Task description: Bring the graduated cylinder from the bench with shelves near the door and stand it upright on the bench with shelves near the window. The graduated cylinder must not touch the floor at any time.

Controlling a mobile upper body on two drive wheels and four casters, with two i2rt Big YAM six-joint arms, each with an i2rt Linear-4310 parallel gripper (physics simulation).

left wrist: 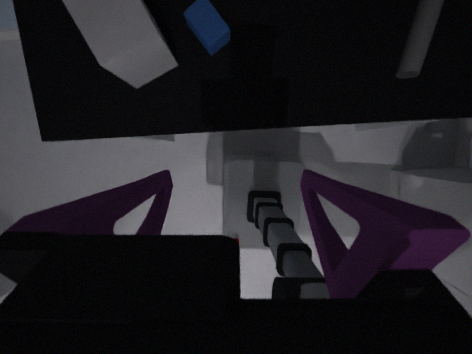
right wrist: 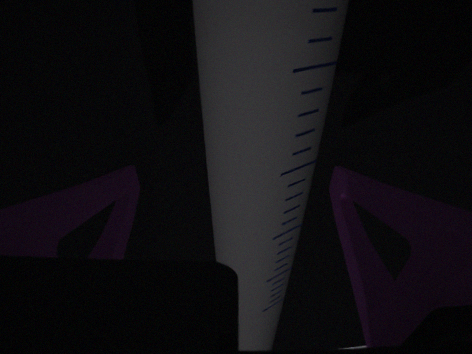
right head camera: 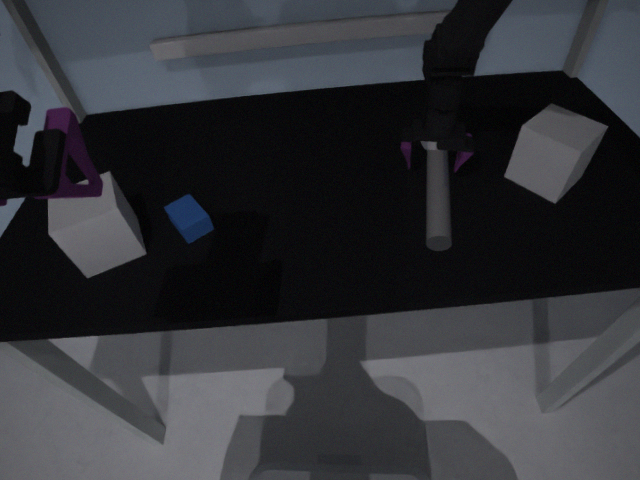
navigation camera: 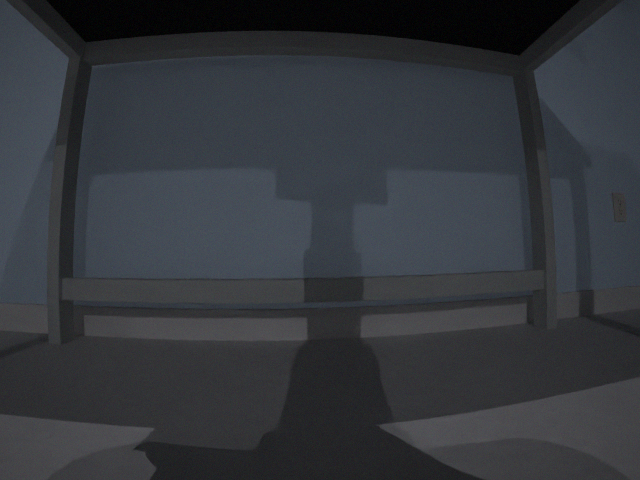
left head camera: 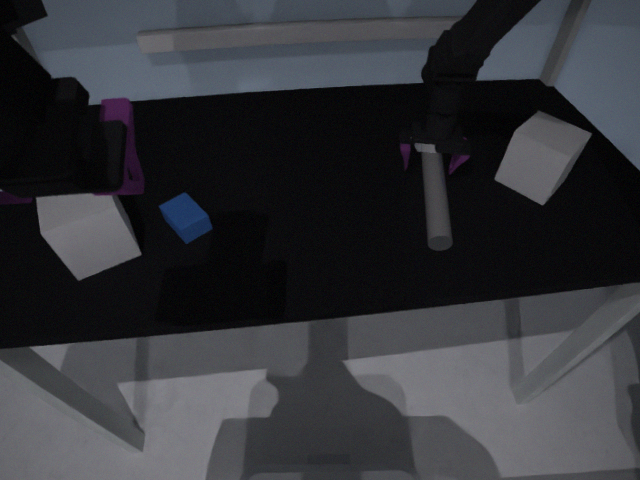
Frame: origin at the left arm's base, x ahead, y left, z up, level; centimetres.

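Seen in the pictures: left gripper, fingertip midpoint: (left wrist: 236, 177) (right head camera: 52, 194) (left head camera: 86, 190); right gripper, fingertip midpoint: (right wrist: 234, 176) (right head camera: 431, 169) (left head camera: 427, 171).
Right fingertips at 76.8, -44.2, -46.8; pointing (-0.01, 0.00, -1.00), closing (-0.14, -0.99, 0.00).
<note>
Pixels of each thing's middle, then the offset from my right fingertips to it, as dx, dy, dz. Level surfaces: height alone.
- grey graduated cylinder, body centre: (right wrist: 254, 245) (right head camera: 437, 182) (left head camera: 434, 183) -4.7, -0.5, +0.4
- black bench top, surface height: dz -2.8
- blue block, body centre: (left head camera: 185, 217) (right head camera: 188, 218) (left wrist: 208, 26) -12.7, +50.8, -0.8
The grey graduated cylinder (left head camera: 438, 206) (right head camera: 438, 206) (left wrist: 422, 37) lies on its side on the black bench top (left head camera: 320, 206) (right head camera: 325, 206) (left wrist: 340, 100), its round end towards me and its pale base towards the wall. In the right wrist view the cylinder (right wrist: 255, 150), with blue marks, runs between the fingers. My right gripper (left head camera: 428, 170) (right head camera: 433, 169) (right wrist: 234, 176) is open above the base end, a finger at each side with gaps; it partly hides the base. My left gripper (left head camera: 67, 194) (right head camera: 50, 198) (left wrist: 236, 177) is open and empty, at the picture's left. No door or window shows.
A white block (left head camera: 542, 157) (right head camera: 555, 152) stands right of the cylinder. Another white block (left head camera: 87, 235) (right head camera: 95, 224) (left wrist: 122, 45) and a blue block (left head camera: 185, 217) (right head camera: 188, 218) (left wrist: 207, 27) are at the left. Bench legs (left head camera: 573, 346) (navigation camera: 62, 206) stand below, with a rear crossbar (navigation camera: 180, 290).
</note>
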